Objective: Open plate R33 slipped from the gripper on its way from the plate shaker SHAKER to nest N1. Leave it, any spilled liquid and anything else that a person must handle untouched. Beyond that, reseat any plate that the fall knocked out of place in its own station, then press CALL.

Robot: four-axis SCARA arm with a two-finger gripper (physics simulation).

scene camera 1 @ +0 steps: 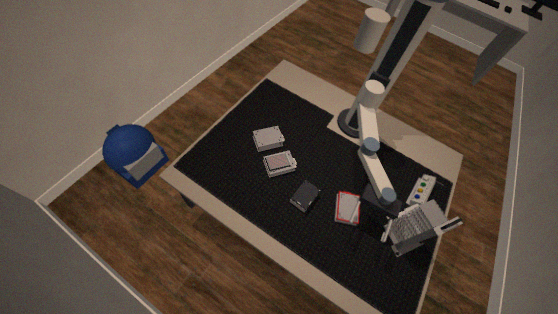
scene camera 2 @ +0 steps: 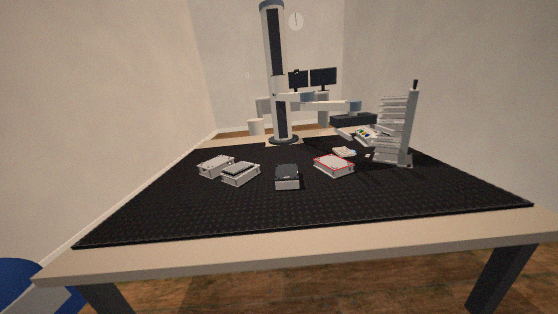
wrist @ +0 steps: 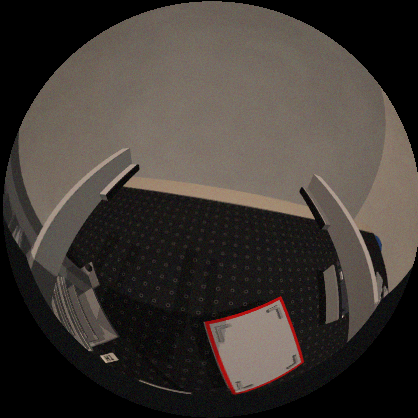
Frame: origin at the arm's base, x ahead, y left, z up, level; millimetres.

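Seen in the pictures: gripper, fingertip midpoint: (scene camera 1: pixel 366 232) (scene camera 2: pixel 372 135) (wrist: pixel 223 163); arm's base at its link origin: (scene camera 1: pixel 354 123) (scene camera 2: pixel 283 140).
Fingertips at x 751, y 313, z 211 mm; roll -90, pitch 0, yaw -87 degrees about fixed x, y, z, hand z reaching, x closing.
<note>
Pixels of each thing's top centre, then the offset from my fingertips to it. "spot": a spot on its surface instead.
- Plate R33 at its top centre: (scene camera 2: pixel 342 150) 21 mm left, 333 mm back, 184 mm down
- blue liquid at a spot on its surface: (scene camera 2: pixel 353 153) spot: 60 mm left, 275 mm back, 185 mm down
- red-rimmed station at its top centre: (wrist: pixel 263 352) (scene camera 2: pixel 332 160) (scene camera 1: pixel 349 206) 98 mm right, 146 mm back, 153 mm down
- dark station at a spot on its surface: (scene camera 2: pixel 287 175) spot: 328 mm right, 21 mm back, 144 mm down
- plate at its top centre: (scene camera 2: pixel 237 165) (scene camera 1: pixel 278 160) 561 mm right, 144 mm back, 130 mm down
- light nest at a spot on its surface: (scene camera 2: pixel 246 178) (scene camera 1: pixel 280 171) spot: 525 mm right, 122 mm back, 194 mm down
- button panel at its top centre: (scene camera 1: pixel 427 188) (scene camera 2: pixel 366 129) 235 mm left, 496 mm back, 115 mm down
- light station at its top centre: (scene camera 2: pixel 215 159) (scene camera 1: pixel 268 134) 705 mm right, 256 mm back, 132 mm down
Plate R33 (scene camera 2: pixel 343 151) lies pale on the black mat, with blue liquid (scene camera 2: pixel 353 152) at its right side; the arm hides it in scene camera 1. My gripper (scene camera 1: pixel 370 220) (scene camera 2: pixel 364 133) (wrist: pixel 223 163) is open and empty, low between the red-rimmed station (scene camera 1: pixel 346 206) (scene camera 2: pixel 334 164) (wrist: pixel 257 345) and the plate rack. A dark station (scene camera 1: pixel 305 196) (scene camera 2: pixel 287 175), perhaps SHAKER, stands beside the red-rimmed one. A plate (scene camera 1: pixel 278 162) (scene camera 2: pixel 239 168) rests on a light nest (scene camera 1: pixel 283 172) (scene camera 2: pixel 246 178); whether it sits square is unclear. The button panel (scene camera 1: pixel 421 190) (scene camera 2: pixel 361 133) has coloured buttons.
The rack (scene camera 1: pixel 420 240) (scene camera 2: pixel 409 130) with several shelves stands close to the gripper. A small label (wrist: pixel 109 358) lies beside it. A light station (scene camera 1: pixel 269 136) (scene camera 2: pixel 215 165) without a plate stands at the far left. A blue bin (scene camera 1: pixel 127 145) (scene camera 2: pixel 17 280) stands off the table's left side.
</note>
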